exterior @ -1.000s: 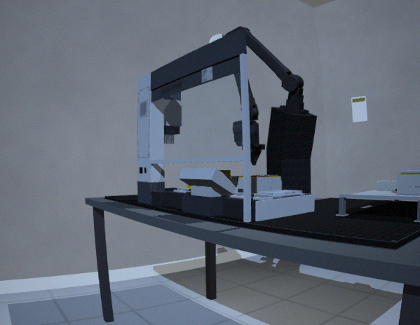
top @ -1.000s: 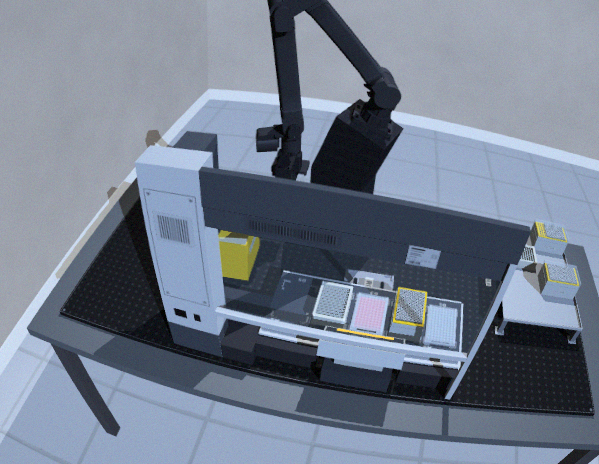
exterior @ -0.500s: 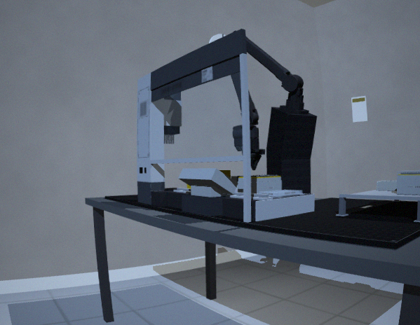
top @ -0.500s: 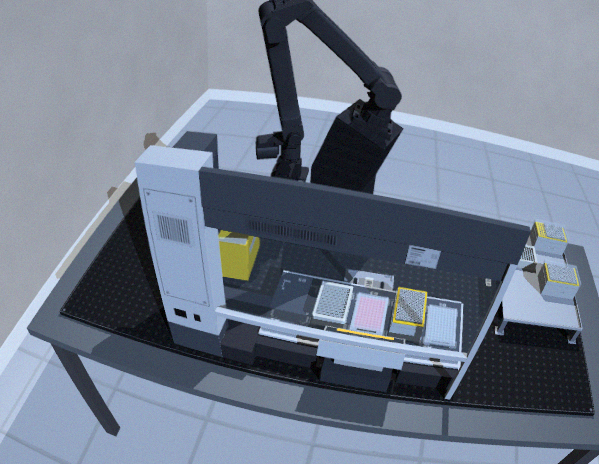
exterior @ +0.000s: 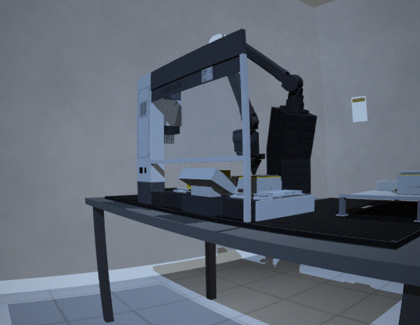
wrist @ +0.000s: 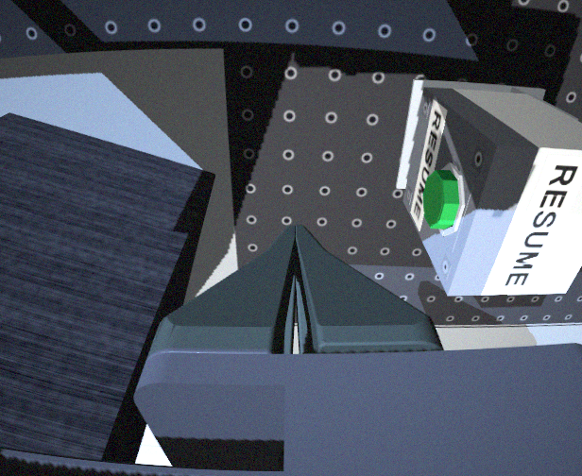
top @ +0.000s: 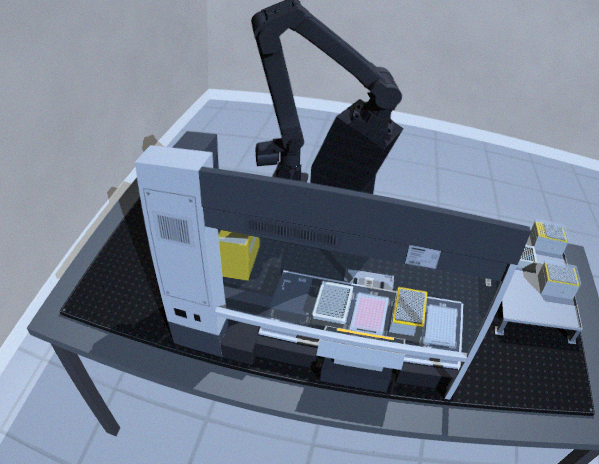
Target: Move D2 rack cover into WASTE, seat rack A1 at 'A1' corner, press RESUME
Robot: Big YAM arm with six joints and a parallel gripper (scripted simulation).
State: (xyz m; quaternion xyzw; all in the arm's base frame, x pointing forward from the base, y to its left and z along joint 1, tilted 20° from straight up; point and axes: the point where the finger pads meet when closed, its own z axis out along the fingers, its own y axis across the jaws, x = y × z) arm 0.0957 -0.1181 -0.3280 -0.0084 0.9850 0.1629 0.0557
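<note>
My gripper is now 80 mm to the left of the resume box and 50 mm above it. Also, from my hand: clear cover (170 mm ahead, 140 mm to the right, 100 mm below); reservoir W06 (340 mm ahead, 200 mm to the left, 50 mm below); yellow waste bin (170 mm ahead, 140 mm to the right, 80 mm below).
</note>
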